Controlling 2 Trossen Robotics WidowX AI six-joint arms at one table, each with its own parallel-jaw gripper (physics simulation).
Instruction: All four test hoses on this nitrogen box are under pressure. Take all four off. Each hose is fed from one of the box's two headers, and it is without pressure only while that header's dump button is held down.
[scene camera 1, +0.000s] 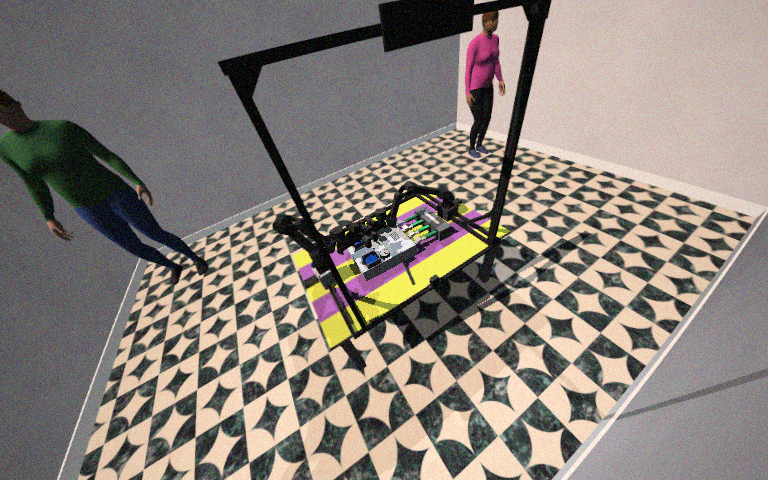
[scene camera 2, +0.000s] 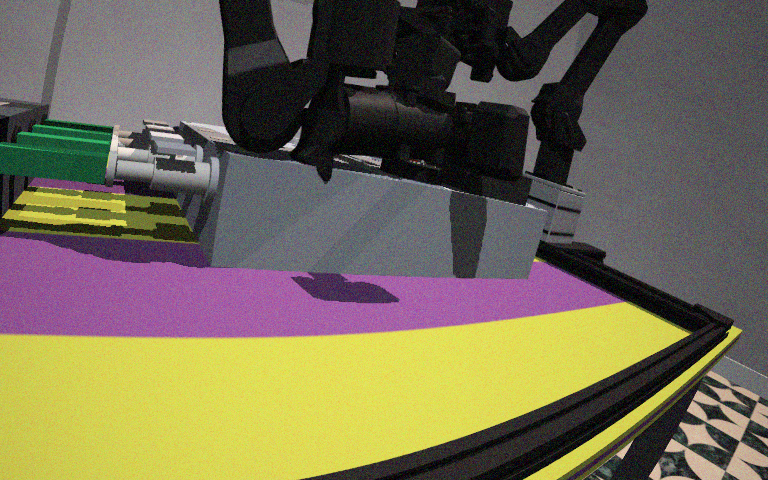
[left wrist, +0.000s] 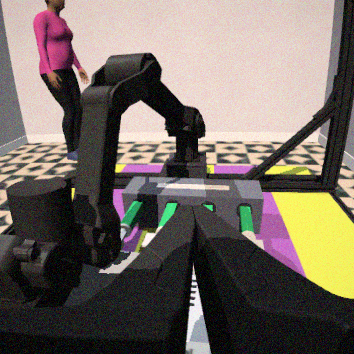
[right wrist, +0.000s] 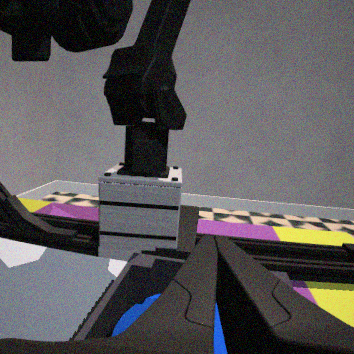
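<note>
There's a grey nitrogen box (scene camera 2: 376, 216), which you'd also find at (right wrist: 59, 294), and the right gripper (scene camera 2: 489, 138) is touching it. That gripper is shut, and it's visible at (right wrist: 211, 246) too. As for the left gripper (left wrist: 190, 216), it's shut as well and holds nothing.
</note>
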